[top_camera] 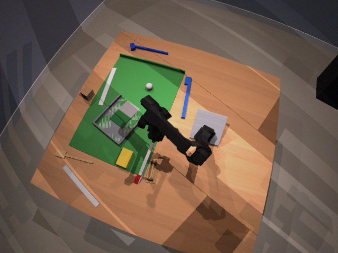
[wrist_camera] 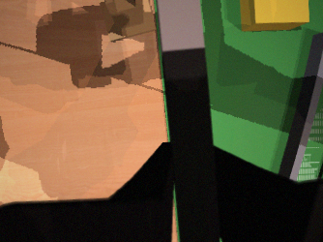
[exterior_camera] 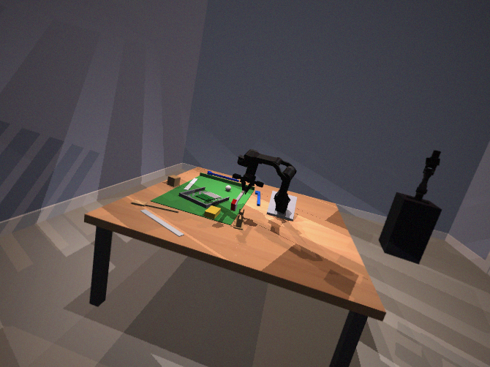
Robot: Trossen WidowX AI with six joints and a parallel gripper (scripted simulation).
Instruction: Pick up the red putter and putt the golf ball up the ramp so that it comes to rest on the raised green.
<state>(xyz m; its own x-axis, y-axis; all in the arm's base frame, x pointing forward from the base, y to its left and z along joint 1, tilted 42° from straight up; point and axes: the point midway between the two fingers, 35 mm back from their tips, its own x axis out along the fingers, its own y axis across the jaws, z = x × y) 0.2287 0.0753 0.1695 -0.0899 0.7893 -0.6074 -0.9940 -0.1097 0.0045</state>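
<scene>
Now: the red putter 20 mm behind my gripper tip, 120 mm to the left of it and 20 mm above it. Round my gripper tip: green mat (260 mm ahead, 150 mm to the right, 120 mm below); white golf ball (210 mm ahead, 310 mm to the right, 100 mm below); yellow block (110 mm ahead, 150 mm to the left, 110 mm below).
</scene>
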